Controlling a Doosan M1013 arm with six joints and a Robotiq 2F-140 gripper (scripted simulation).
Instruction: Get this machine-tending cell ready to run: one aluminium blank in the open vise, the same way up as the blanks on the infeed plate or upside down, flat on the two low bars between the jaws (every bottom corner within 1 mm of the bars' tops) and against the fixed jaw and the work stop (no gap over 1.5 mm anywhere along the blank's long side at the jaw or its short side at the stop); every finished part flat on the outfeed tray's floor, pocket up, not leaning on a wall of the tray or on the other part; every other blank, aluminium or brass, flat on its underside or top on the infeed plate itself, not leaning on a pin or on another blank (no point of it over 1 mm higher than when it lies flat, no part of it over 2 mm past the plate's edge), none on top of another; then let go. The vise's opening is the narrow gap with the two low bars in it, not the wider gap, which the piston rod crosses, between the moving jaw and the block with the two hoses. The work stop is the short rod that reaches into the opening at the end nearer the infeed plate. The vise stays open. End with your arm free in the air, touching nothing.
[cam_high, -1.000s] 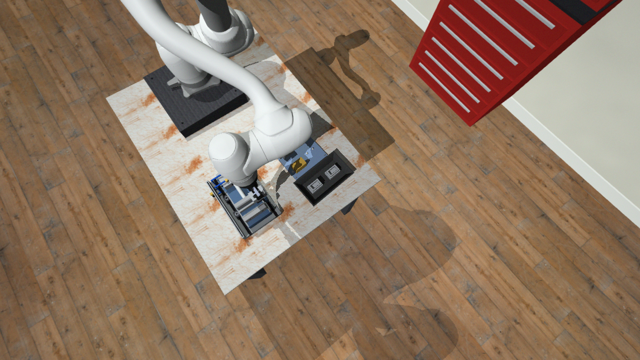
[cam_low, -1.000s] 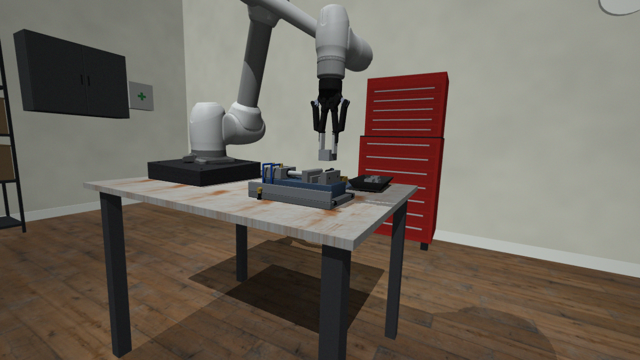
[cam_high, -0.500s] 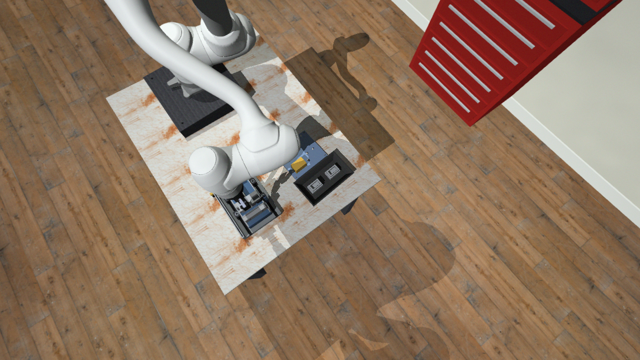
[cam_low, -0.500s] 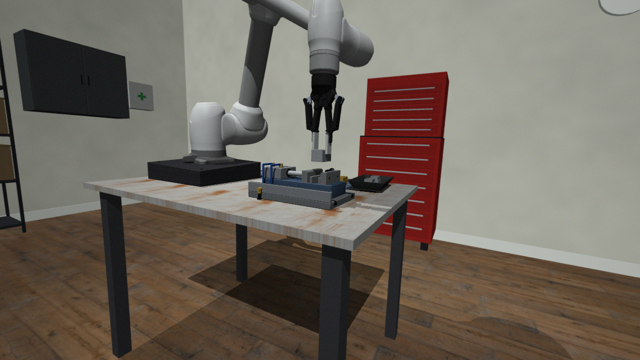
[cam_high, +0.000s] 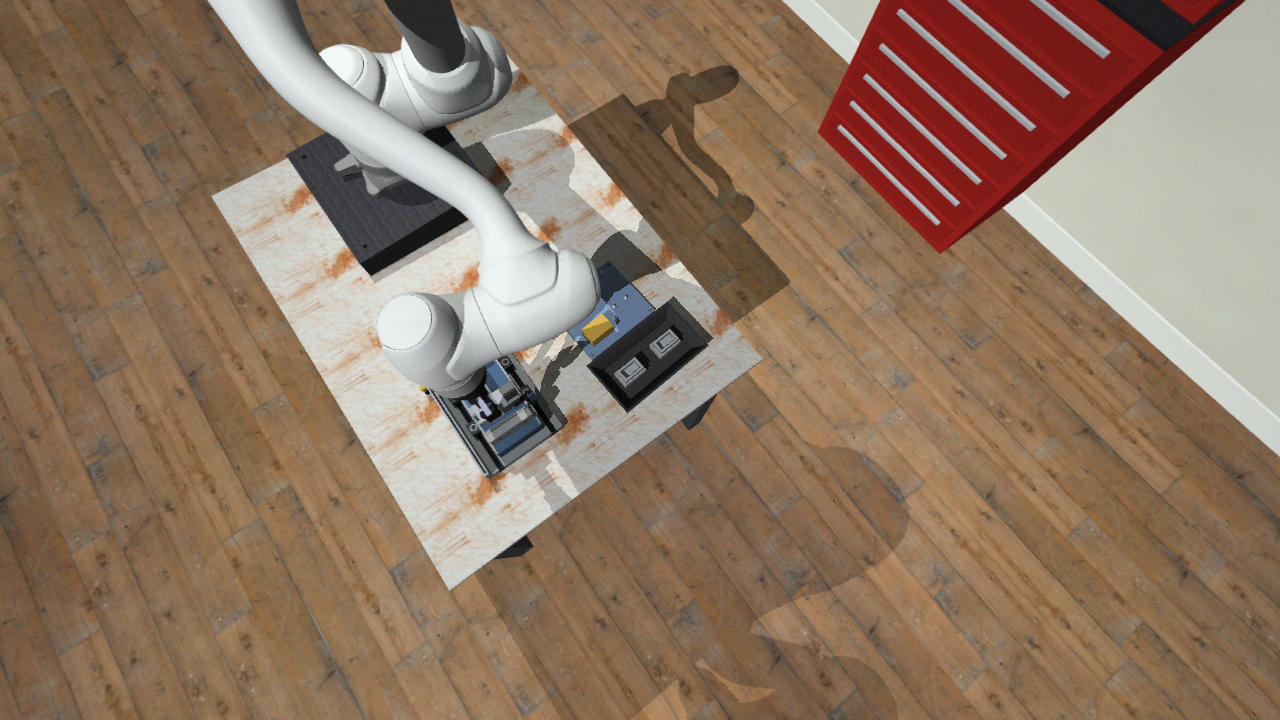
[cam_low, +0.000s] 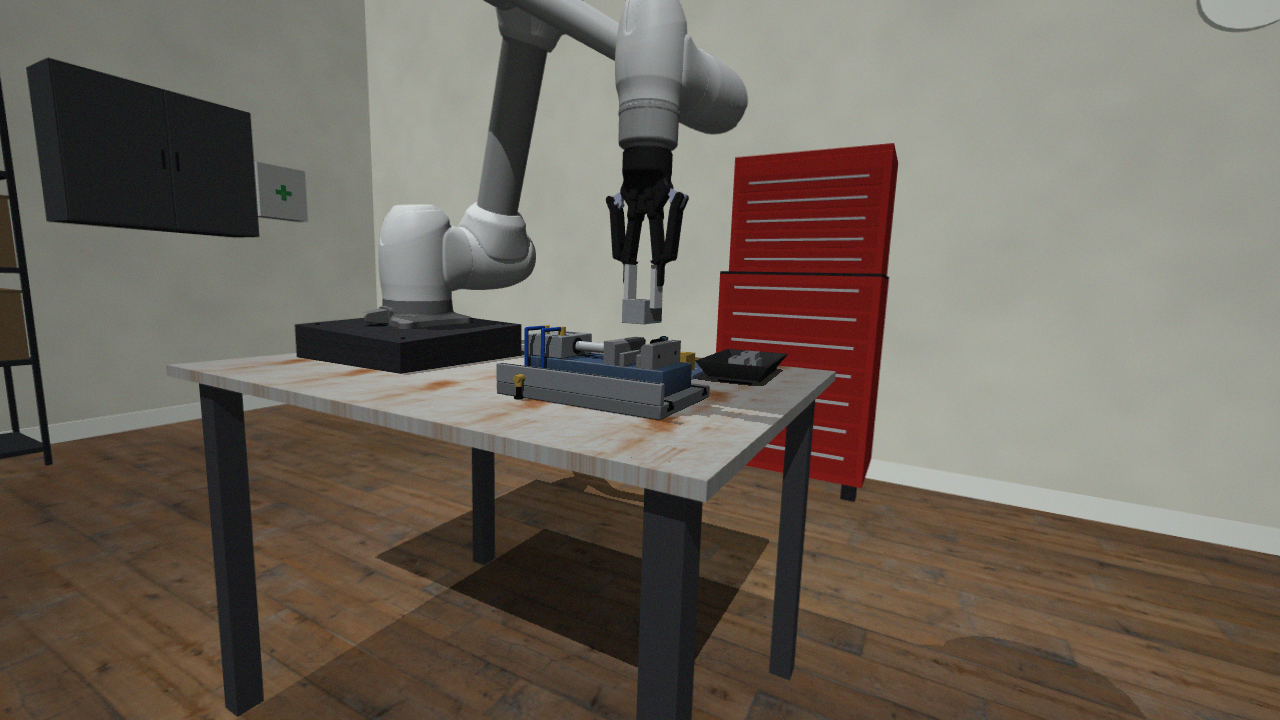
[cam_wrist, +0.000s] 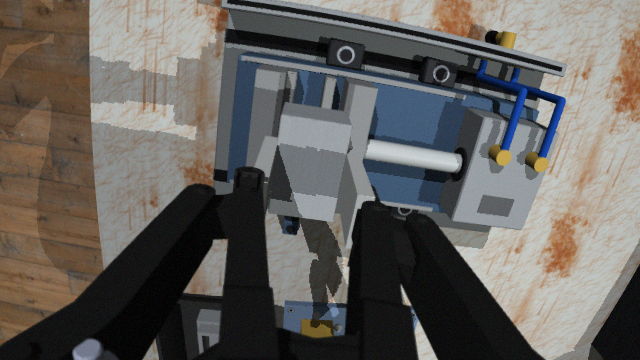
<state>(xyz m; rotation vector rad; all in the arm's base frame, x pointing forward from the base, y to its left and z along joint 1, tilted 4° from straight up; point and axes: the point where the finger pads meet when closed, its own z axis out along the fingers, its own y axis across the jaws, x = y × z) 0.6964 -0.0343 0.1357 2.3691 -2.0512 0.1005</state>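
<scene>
Right now my hand is 4 cm above the aluminium blank. From my hand the other things lie so: moving jaw 3 cm behind, 10 cm below; then piston rod 8 cm behind, 1 cm to the right, 10 cm below; then work stop 5 cm to the left, 9 cm below.
</scene>
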